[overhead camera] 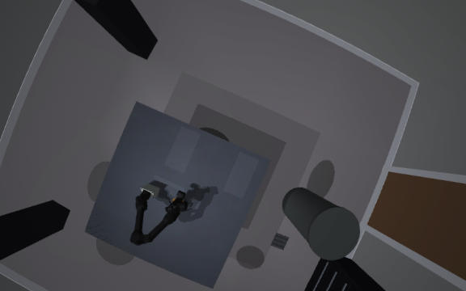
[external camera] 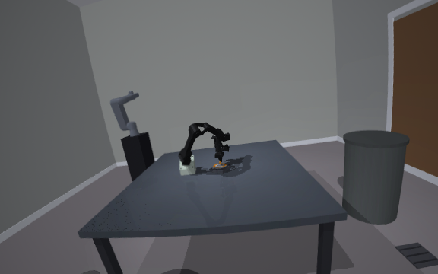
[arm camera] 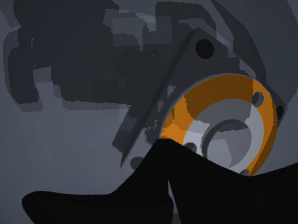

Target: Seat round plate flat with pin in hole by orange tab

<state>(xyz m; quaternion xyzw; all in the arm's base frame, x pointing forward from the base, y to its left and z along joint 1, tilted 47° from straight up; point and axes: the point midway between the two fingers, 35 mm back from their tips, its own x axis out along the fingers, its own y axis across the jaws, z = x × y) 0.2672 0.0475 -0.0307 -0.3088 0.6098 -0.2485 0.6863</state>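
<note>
Right now the base is 50 mm to the right of my gripper tip, 20 mm below it and 10 mm behind it.
</note>
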